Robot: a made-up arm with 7 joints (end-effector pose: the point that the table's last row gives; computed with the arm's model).
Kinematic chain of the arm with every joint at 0, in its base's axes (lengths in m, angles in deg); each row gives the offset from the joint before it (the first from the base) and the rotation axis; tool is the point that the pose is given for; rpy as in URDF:
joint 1: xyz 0 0 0.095 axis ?
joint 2: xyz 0 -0.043 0.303 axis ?
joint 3: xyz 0 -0.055 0.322 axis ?
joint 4: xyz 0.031 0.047 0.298 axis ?
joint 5: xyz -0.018 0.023 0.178 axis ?
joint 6: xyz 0 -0.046 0.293 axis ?
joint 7: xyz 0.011 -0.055 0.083 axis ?
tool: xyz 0 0 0 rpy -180 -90 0
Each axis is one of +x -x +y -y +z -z.
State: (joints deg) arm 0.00 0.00 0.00 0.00 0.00 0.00 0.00
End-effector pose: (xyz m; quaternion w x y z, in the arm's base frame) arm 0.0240 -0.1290 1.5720 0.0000 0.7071 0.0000 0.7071
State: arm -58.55 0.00 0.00 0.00 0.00 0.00 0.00
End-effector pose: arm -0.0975 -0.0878 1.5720 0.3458 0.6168 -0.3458 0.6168
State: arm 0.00 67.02 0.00 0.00 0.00 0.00 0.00
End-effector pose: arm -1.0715 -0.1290 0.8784 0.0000 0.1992 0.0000 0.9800
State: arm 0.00 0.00 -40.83 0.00 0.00 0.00 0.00
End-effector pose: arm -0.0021 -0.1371 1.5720 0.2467 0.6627 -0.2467 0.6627
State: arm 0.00 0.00 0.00 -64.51 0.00 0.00 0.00
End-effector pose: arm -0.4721 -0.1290 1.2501 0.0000 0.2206 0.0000 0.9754
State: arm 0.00 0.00 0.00 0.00 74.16 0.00 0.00
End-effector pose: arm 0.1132 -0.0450 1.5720 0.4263 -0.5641 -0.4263 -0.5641
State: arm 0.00 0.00 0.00 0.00 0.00 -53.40 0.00
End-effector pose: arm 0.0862 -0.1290 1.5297 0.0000 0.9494 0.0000 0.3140
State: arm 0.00 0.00 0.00 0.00 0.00 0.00 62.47
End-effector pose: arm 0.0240 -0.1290 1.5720 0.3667 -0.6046 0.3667 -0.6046
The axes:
joint 1: +z
joint 2: -y
joint 3: +z
joint 4: +y
joint 5: +z
joint 6: -y
joint 7: +x

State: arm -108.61 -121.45 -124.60 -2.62 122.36 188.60 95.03
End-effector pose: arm -0.4878 -0.7129 -0.1783 0.0911 -0.0315 -0.2083 0.9733
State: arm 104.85 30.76 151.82 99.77 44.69 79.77 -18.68
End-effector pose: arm -0.0266 -0.6764 0.6406 0.2720 0.4852 -0.7865 0.2682
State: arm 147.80 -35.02 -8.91 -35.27 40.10 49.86 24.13
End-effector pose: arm -0.2690 0.2860 1.4229 0.9110 -0.0404 -0.3656 0.1867
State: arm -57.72 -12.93 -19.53 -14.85 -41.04 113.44 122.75
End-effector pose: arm 0.0373 -0.0199 1.4319 0.0451 -0.1340 -0.2043 -0.9686
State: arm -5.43 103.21 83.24 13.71 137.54 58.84 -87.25
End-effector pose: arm -1.0397 0.2623 0.0771 0.4410 0.3293 -0.8218 -0.1474
